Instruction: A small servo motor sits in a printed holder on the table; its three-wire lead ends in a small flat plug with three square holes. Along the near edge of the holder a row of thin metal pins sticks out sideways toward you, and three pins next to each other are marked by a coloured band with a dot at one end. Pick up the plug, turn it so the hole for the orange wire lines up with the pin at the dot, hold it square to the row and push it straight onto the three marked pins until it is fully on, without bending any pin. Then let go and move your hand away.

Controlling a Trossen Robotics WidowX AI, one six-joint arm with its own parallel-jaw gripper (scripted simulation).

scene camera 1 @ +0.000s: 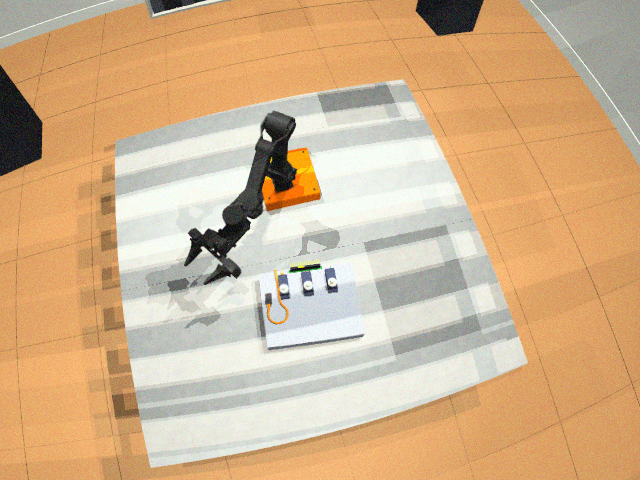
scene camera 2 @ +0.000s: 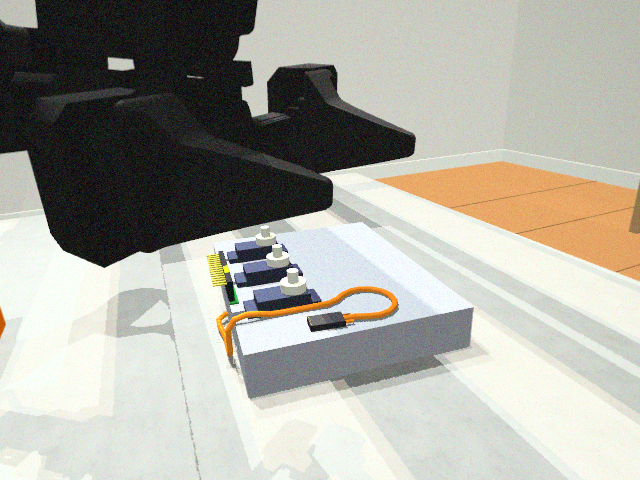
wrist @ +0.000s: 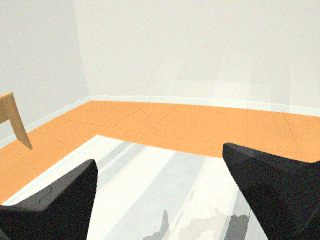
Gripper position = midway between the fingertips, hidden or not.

My gripper [scene camera 2: 379, 166] is open and holds nothing. Also in view: a printed holder [scene camera 2: 430, 318].
My gripper shows as well in scene camera 1 [scene camera 1: 194, 275] and in the wrist view [wrist: 161, 158]. The printed holder also shows in scene camera 1 [scene camera 1: 324, 317].
